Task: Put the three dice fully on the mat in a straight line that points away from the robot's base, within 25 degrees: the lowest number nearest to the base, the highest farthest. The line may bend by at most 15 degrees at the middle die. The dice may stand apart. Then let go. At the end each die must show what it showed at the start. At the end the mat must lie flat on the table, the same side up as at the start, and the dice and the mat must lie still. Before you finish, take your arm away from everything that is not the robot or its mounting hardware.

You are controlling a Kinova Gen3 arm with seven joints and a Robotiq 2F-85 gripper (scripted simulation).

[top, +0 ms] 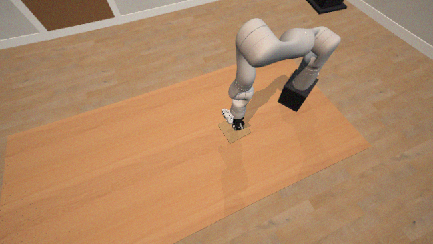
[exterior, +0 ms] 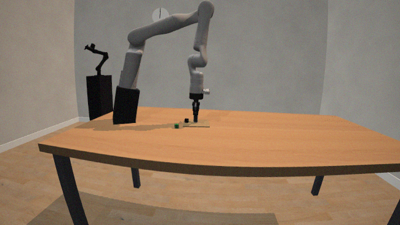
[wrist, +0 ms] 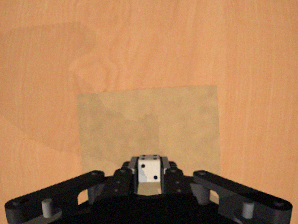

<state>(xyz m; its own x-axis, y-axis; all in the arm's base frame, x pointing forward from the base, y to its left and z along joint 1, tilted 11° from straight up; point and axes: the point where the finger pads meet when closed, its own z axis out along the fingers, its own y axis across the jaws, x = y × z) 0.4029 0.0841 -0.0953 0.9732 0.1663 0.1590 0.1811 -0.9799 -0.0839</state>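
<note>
The white die lies 10 mm below my hand. Round my hand: black die (50 mm behind, 10 mm to the right, 20 mm below); tan mat (30 mm below); green die (70 mm behind, 110 mm to the right, 20 mm below).
</note>
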